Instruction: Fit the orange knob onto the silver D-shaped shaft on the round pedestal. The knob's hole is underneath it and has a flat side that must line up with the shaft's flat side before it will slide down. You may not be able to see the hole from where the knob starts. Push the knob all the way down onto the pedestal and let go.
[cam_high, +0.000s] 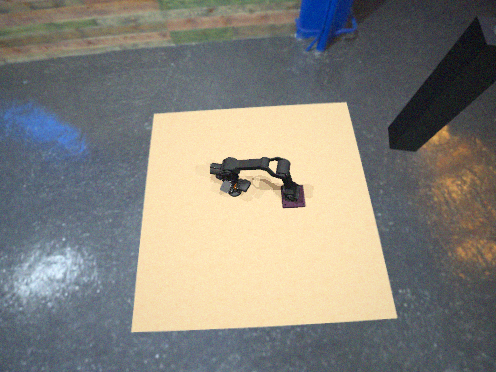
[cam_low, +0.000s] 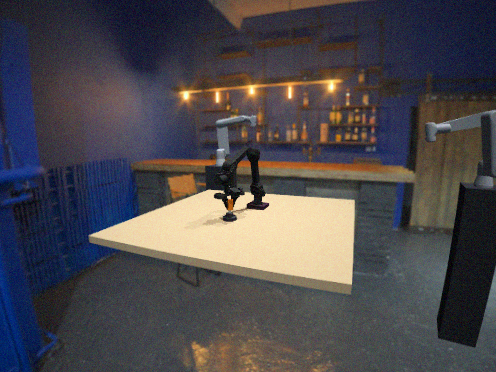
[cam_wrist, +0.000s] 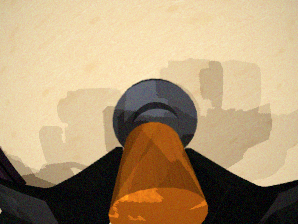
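Now: the round dark pedestal 40 mm below my gripper tip. From my gripper tip the other things lie so: orange knob 30 mm above.
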